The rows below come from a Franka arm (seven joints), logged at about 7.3 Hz.
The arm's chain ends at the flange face. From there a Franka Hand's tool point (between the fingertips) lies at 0.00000 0.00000 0.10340 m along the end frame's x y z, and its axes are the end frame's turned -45 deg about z.
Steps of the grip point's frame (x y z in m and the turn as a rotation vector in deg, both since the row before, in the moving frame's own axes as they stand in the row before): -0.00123 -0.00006 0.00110 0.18 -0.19 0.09; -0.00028 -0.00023 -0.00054 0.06 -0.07 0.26; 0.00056 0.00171 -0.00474 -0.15 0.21 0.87; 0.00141 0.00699 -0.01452 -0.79 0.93 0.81; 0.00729 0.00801 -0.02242 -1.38 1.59 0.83; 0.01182 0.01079 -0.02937 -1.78 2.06 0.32; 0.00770 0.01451 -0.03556 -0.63 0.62 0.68
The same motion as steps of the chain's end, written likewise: -0.00044 0.00081 0.00110 -0.01 -0.26 0.09; -0.00019 0.00002 -0.00054 -0.01 -0.09 0.26; 0.00115 0.00089 -0.00474 0.04 0.25 0.87; 0.00374 0.00411 -0.01450 0.10 1.22 0.81; 0.00703 0.00075 -0.02235 0.15 2.10 0.83; 0.01109 -0.00038 -0.02925 0.20 2.72 0.32; 0.01411 0.00479 -0.03555 -0.01 0.88 0.68
